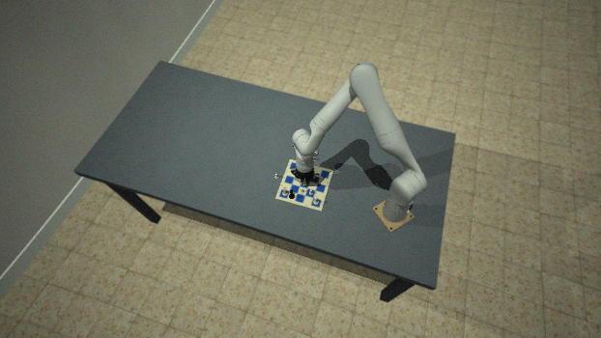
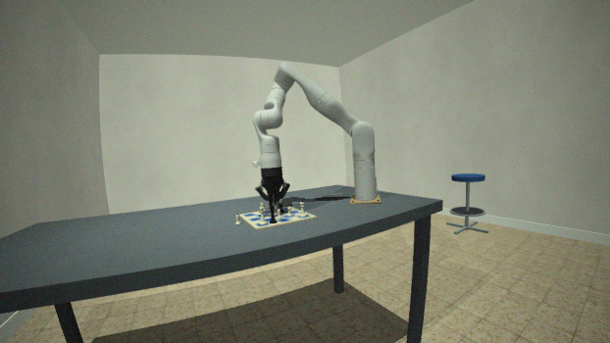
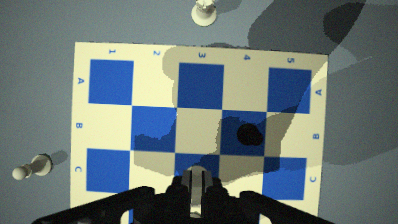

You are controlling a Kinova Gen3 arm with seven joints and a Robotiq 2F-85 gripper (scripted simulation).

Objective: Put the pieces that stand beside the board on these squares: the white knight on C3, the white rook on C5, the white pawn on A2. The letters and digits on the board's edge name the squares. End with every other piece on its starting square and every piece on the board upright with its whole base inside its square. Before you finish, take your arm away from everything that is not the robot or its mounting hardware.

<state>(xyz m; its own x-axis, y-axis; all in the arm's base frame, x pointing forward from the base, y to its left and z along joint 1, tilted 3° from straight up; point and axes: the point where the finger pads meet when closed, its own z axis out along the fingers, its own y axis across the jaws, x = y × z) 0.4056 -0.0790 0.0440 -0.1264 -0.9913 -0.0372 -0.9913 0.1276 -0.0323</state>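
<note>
My hand is 4 cm above the chessboard. Round my hand: white king 8 cm ahead, 6 cm to the left; black pawn 5 cm behind, 3 cm to the right, 2 cm below; white rook 14 cm to the right, 3 cm below, 2 cm behind.
</note>
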